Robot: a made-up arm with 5 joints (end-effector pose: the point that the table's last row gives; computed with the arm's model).
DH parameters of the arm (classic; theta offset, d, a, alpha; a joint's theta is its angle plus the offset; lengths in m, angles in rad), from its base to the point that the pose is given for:
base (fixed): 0 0.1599 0.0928 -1.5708
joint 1: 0 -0.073 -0.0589 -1.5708
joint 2: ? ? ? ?
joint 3: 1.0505 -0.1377 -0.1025 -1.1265
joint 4: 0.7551 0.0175 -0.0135 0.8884
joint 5: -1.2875 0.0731 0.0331 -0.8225
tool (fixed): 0.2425 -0.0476 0 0
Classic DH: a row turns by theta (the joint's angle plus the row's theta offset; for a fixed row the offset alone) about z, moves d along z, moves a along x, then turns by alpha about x.
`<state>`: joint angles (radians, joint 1 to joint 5).
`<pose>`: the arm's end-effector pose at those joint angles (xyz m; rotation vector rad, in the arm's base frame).
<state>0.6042 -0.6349 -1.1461 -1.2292 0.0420</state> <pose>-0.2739 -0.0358 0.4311 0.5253 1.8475 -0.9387</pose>
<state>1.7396 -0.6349 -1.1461 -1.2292 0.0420</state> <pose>0.1840 -0.0358 0.6068 0.0796 -2.8163 1.3819</pose>
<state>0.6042 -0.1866 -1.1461 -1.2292 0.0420</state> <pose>-0.2284 0.1326 0.3996 0.7196 1.6265 -1.3973</pose>
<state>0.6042 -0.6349 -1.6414 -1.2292 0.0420</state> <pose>-0.2109 -0.0410 0.4785 0.1966 2.2618 -1.0961</pose>
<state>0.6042 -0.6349 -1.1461 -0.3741 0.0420</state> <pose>-0.2458 -0.0548 0.3855 0.4886 1.6848 0.0189</pose>
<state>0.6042 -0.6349 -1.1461 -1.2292 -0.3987</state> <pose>-0.2718 -0.0304 0.4513 0.4701 2.2221 -1.1836</pose>
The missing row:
joint 2: 0.4764 0.0066 -0.2251 -1.4502
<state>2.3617 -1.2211 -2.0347 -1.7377 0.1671</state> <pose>0.4581 -0.2067 0.3090 1.2274 -1.8277 0.0814</pose>
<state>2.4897 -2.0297 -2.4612 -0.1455 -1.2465</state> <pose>0.2660 -0.2975 0.1164 1.0121 -0.5328 -1.7165</pose>
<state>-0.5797 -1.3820 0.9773 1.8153 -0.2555</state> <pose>-0.1595 -0.1613 -0.0402 -1.3374 -2.4583 0.3006</pose>
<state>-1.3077 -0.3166 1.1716 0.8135 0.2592</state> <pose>0.0544 0.0703 -0.0724 -1.4592 -2.5151 -0.6234</pose>
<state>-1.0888 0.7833 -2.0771 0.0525 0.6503</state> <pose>0.0202 0.2109 0.1296 1.4128 -0.3251 0.3302</pose>
